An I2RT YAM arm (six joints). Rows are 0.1 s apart.
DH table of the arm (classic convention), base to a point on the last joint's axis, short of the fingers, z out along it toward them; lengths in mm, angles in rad. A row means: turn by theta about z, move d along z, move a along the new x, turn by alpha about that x. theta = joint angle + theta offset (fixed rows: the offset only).
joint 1: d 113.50; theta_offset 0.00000; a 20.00; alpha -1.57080
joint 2: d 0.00; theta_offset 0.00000; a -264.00; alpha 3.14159
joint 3: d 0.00; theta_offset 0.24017; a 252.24; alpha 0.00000
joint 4: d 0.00; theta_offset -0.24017; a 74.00; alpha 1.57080
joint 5: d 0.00; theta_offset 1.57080; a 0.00; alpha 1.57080
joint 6: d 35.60; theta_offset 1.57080; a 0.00; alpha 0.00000
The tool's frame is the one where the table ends.
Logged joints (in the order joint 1, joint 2, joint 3, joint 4, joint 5, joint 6), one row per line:
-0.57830, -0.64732, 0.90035, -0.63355, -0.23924, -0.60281
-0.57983, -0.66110, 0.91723, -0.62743, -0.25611, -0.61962
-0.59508, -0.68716, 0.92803, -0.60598, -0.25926, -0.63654
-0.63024, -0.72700, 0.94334, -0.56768, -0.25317, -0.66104
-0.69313, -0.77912, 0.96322, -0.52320, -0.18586, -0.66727
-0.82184, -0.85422, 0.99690, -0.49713, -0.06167, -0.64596
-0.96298, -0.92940, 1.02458, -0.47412, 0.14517, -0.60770
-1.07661, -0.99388, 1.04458, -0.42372, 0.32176, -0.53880
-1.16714, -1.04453, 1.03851, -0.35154, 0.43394, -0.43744
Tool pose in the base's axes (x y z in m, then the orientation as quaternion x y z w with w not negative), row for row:
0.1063, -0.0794, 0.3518, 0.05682, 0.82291, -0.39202, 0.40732
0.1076, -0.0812, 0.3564, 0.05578, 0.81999, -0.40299, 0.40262
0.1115, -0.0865, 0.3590, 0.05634, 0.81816, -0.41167, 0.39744
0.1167, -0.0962, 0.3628, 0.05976, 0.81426, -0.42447, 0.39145
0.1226, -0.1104, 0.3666, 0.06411, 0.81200, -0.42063, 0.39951
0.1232, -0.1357, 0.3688, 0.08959, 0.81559, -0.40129, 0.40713
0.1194, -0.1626, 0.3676, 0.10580, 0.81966, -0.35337, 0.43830
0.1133, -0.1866, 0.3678, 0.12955, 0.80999, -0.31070, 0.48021
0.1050, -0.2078, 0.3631, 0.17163, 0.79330, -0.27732, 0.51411
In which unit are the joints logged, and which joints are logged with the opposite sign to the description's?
The joints are logged in radians. Opposite sign: joint 2, joint 5.
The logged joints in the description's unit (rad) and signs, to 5 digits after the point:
-0.57830, 0.64732, 0.90035, -0.63355, 0.23924, -0.60281
-0.57983, 0.66110, 0.91723, -0.62743, 0.25611, -0.61962
-0.59508, 0.68716, 0.92803, -0.60598, 0.25926, -0.63654
-0.63024, 0.72700, 0.94334, -0.56768, 0.25317, -0.66104
-0.69313, 0.77912, 0.96322, -0.52320, 0.18586, -0.66727
-0.82184, 0.85422, 0.99690, -0.49713, 0.06167, -0.64596
-0.96298, 0.92940, 1.02458, -0.47412, -0.14517, -0.60770
-1.07661, 0.99388, 1.04458, -0.42372, -0.32176, -0.53880
-1.16714, 1.04453, 1.03851, -0.35154, -0.43394, -0.43744

